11 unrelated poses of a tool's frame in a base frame.
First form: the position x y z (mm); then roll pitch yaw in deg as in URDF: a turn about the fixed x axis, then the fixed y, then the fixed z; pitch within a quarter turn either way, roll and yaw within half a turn.
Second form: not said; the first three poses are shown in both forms.
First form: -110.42, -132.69, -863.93, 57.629, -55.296, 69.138
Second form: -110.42, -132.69, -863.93, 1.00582, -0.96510, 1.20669
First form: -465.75, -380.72, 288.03, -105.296, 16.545, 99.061
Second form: -465.75, -380.72, 288.03, -1.83776, 0.28876, 1.72894
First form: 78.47, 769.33, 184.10, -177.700, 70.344, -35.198
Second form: 78.47, 769.33, 184.10, -3.10145, 1.22773, -0.61432
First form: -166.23, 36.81, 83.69, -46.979, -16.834, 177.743
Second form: -166.23, 36.81, 83.69, -0.81994, -0.29381, 3.10220
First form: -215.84, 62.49, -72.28, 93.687, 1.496, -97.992
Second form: -215.84, 62.49, -72.28, 1.63515, 0.02611, -1.71028
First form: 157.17, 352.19, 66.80, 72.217, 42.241, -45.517
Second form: 157.17, 352.19, 66.80, 1.26042, 0.73724, -0.79442
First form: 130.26, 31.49, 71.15, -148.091, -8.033, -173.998
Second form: 130.26, 31.49, 71.15, -2.58468, -0.14020, -3.03684
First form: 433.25, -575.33, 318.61, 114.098, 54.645, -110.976
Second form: 433.25, -575.33, 318.61, 1.99139, 0.95374, -1.93690
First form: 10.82, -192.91, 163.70, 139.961, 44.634, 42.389
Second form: 10.82, -192.91, 163.70, 2.44278, 0.77901, 0.73983
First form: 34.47, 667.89, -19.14, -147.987, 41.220, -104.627
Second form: 34.47, 667.89, -19.14, -2.58286, 0.71942, -1.82609
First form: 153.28, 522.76, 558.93, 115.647, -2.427, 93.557
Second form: 153.28, 522.76, 558.93, 2.01842, -0.04236, 1.63288
